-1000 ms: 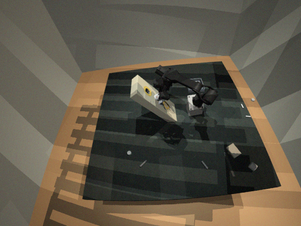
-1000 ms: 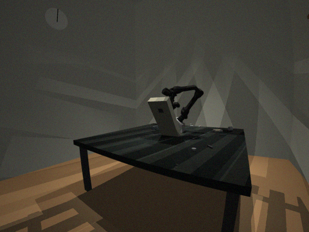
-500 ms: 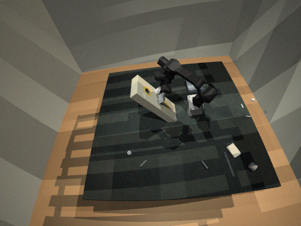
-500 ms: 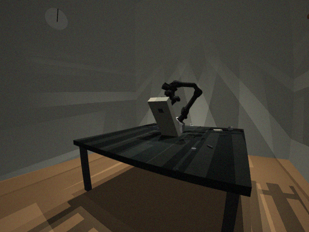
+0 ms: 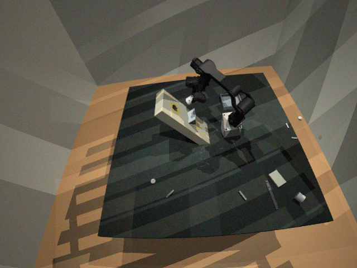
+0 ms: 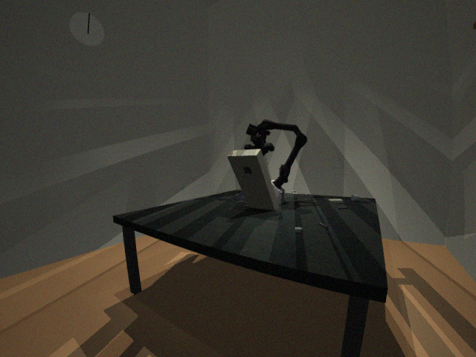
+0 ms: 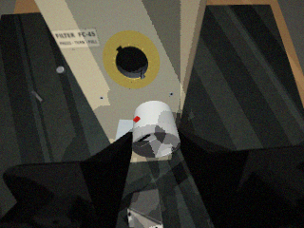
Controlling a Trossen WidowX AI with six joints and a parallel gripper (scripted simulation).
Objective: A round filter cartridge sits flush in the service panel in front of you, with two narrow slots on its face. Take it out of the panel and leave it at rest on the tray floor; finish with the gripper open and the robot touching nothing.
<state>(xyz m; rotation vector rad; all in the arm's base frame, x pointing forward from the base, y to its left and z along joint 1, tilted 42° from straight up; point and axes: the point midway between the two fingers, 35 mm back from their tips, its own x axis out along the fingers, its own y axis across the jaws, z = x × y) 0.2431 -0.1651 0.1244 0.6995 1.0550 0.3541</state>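
Now: the grey tray 330 mm behind my gripper tip, 240 mm to the right of it and 300 mm below it. From my gripper tip the other things lie so: cream block: 440 mm behind, 430 mm to the left, 300 mm below; round filter cartridge: right at my gripper tip.
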